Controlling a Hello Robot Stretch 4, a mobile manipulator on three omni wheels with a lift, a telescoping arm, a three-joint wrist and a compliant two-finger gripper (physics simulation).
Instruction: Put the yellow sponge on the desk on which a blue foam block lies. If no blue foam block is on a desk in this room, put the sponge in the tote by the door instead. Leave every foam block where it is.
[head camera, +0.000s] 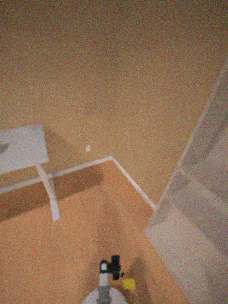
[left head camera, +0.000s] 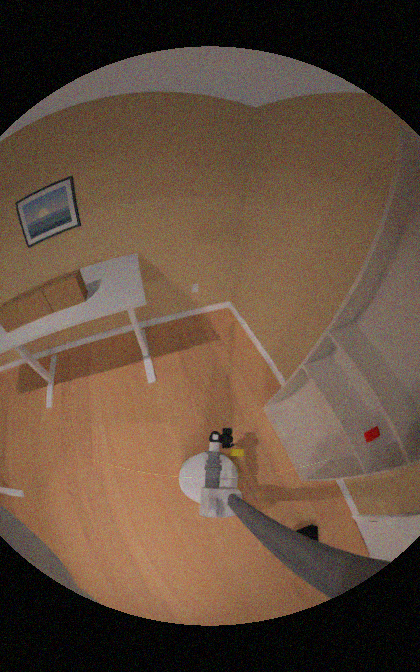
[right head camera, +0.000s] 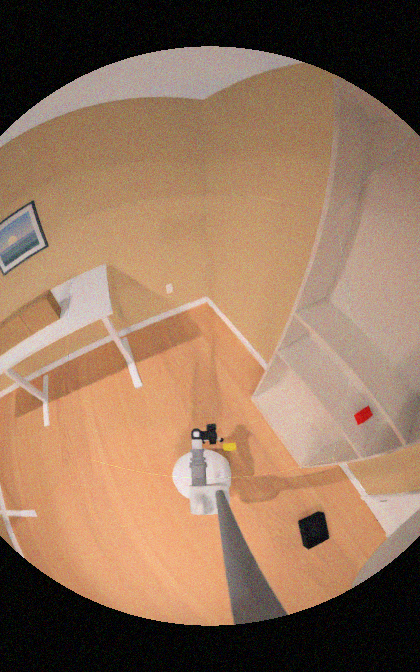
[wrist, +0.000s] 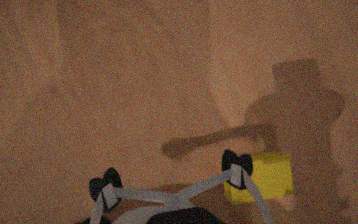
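Observation:
The yellow sponge (head camera: 129, 284) (left head camera: 237, 452) (right head camera: 229, 446) (wrist: 272, 177) lies on the floor beside the round base. My gripper (wrist: 171, 172) is open and empty above the floor. In the wrist view the sponge is at the lower right, partly behind the right fingertip and outside the gap between the fingers. A white desk (head camera: 30, 155) (left head camera: 120, 280) (right head camera: 90, 295) stands against the wall at the left. No blue foam block shows on its visible part. I cannot make out a tote by a door.
A brown box (left head camera: 62, 292) (right head camera: 40, 312) stands on the desk. A pale shelf unit (head camera: 186, 280) (left head camera: 285, 425) (right head camera: 275, 410) at the right holds a red block (left head camera: 372, 434) (right head camera: 363, 415). A black box-like object (left head camera: 310, 532) (right head camera: 313, 530) is on the floor behind right. A white leg (left head camera: 12, 492) (right head camera: 22, 513) shows at far left.

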